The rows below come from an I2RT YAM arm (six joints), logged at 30 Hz.
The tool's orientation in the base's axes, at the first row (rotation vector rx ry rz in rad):
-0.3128, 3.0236, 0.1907
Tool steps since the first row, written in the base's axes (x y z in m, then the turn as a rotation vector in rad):
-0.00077, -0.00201, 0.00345, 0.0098, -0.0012, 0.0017
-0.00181, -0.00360, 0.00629, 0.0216, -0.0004, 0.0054
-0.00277, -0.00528, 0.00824, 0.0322, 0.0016, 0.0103
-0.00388, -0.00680, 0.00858, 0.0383, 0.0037, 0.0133
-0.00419, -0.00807, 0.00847, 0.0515, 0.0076, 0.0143
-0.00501, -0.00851, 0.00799, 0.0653, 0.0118, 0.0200
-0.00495, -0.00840, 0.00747, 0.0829, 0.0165, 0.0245
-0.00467, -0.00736, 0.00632, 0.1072, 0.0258, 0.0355
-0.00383, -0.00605, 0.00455, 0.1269, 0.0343, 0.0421
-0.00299, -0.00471, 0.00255, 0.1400, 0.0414, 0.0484
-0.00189, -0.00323, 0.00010, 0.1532, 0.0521, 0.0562
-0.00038, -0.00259, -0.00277, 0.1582, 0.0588, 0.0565
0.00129, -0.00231, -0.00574, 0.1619, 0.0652, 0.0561
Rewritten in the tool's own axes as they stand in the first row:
0.00077, -0.00140, -0.00374, -0.0095, -0.0030, -0.0010
0.00180, -0.00240, -0.00684, -0.0215, -0.0043, -0.0036
0.00285, -0.00361, -0.00907, -0.0328, -0.0040, -0.0073
0.00420, -0.00481, -0.00970, -0.0395, -0.0029, -0.0095
0.00476, -0.00599, -0.00979, -0.0532, -0.0018, -0.0089
0.00570, -0.00630, -0.00944, -0.0681, 0.0001, -0.0128
0.00568, -0.00627, -0.00891, -0.0867, 0.0015, -0.0152
0.00532, -0.00545, -0.00761, -0.1134, 0.0067, -0.0228
0.00444, -0.00455, -0.00562, -0.1350, 0.0115, -0.0266
0.00357, -0.00366, -0.00339, -0.1498, 0.0164, -0.0307
0.00247, -0.00273, -0.00069, -0.1656, 0.0249, -0.0359
0.00118, -0.00275, 0.00236, -0.1718, 0.0304, -0.0349
-0.00018, -0.00317, 0.00547, -0.1767, 0.0358, -0.0334

